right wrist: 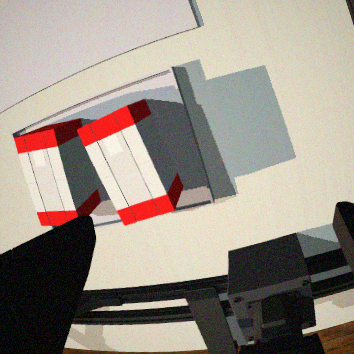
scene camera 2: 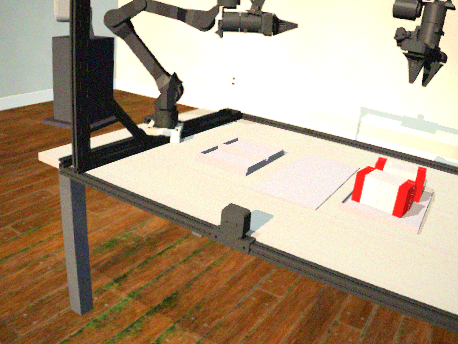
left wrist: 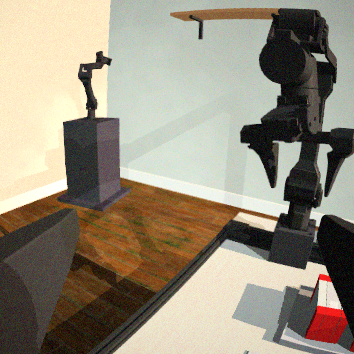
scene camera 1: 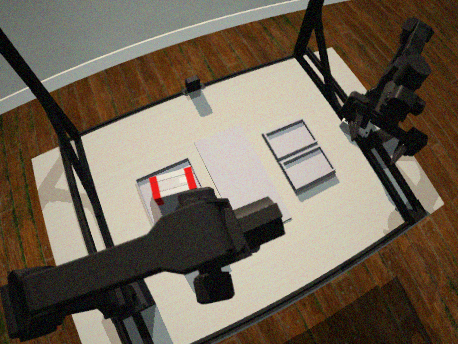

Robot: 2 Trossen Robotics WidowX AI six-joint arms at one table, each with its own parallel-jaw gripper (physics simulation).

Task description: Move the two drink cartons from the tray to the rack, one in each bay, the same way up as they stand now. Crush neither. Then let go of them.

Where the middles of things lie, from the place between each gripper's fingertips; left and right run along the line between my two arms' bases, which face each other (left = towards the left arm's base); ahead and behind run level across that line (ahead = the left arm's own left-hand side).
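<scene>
With the pale mat (scene camera 1: 236, 170) as the reference, my left hand is 20 cm past it, 13 cm to the left of it and 36 cm above it. The grey tray (scene camera 2: 411, 221), counted from that same left hand, sits 33 cm to the right, 24 cm behind and 35 cm below.
As for the grey tray and my right hand, the hand is 250 mm above the tray, 170 mm past it and 20 mm to the right of it. The pale mat is 220 mm to the left of my right hand, 130 mm behind it and 260 mm below it.
</scene>
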